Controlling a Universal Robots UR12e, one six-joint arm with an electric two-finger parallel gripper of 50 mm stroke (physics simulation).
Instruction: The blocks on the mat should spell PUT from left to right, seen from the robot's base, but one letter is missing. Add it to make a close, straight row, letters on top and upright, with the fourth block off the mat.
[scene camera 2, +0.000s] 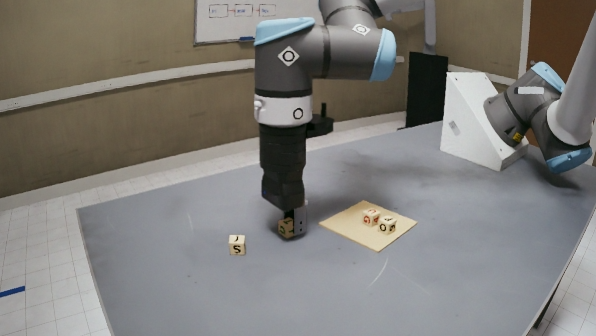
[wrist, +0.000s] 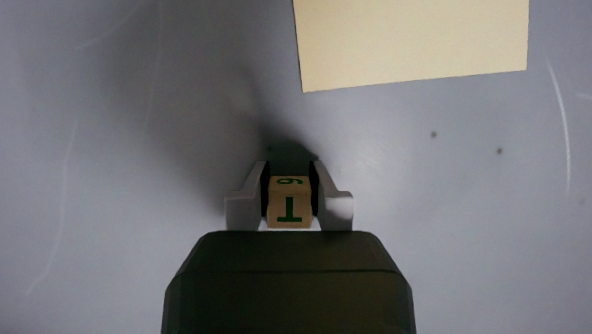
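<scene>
A wooden block (scene camera 2: 286, 228) (wrist: 289, 210) with a green T on top is between the fingers of my gripper (scene camera 2: 291, 225) (wrist: 289, 178), which is shut on it at table level. The T appears upside down in the wrist view, with a green 6 or 9 on a side face. On the tan mat (scene camera 2: 345, 231) (wrist: 410, 55), a block with red letters (scene camera 2: 371, 217) stands near a block with black letters (scene camera 2: 387, 225), whose top looks like P. The red top letter is hard to read. A block with J on top and S on its side (scene camera 2: 237, 245) stands off the mat.
The grey table (scene camera 2: 300, 295) (wrist: 125, 250) carries the mat beside the gripper. The white slanted robot mount (scene camera 2: 467, 122) stands at the far right of the table in scene camera 2. A whiteboard (scene camera 2: 225, 30) hangs on the wall behind.
</scene>
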